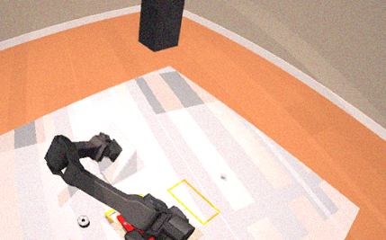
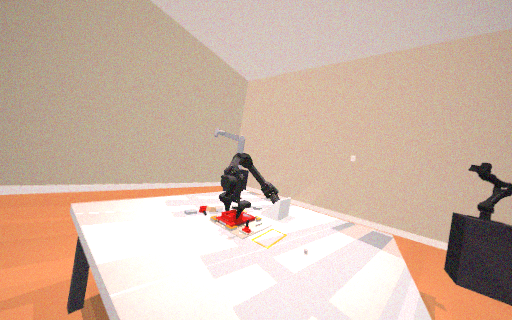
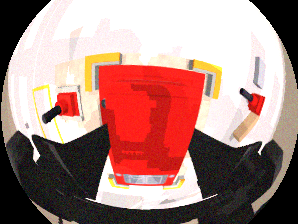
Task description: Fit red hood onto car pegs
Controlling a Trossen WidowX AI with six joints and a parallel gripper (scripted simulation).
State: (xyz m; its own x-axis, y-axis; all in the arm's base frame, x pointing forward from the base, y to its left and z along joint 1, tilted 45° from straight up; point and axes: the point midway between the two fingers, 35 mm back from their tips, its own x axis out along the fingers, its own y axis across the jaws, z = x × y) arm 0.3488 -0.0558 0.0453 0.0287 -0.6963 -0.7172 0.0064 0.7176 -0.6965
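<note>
Right now the red hood is 10 mm above my gripper tip.
</note>
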